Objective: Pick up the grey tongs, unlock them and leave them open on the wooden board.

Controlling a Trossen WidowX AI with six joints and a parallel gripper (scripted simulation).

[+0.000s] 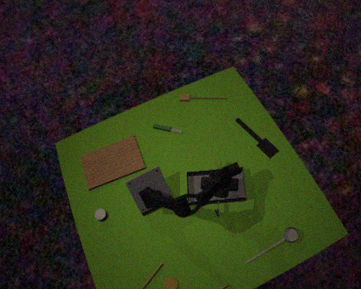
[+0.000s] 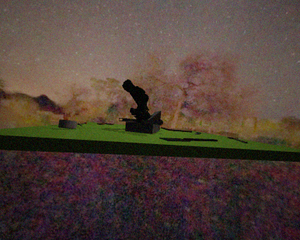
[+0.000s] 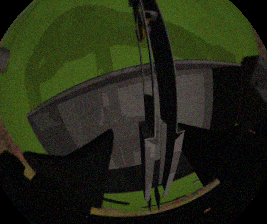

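My gripper tip is 30 mm to the right of the roasting tin. From my gripper tip the other things lie so: black spatula (370 mm ahead, 140 mm to the left, 30 mm below); then wooden board (500 mm to the left, 420 mm behind, 20 mm below); then green-handled tool (500 mm to the left, 20 mm below, 20 mm behind).
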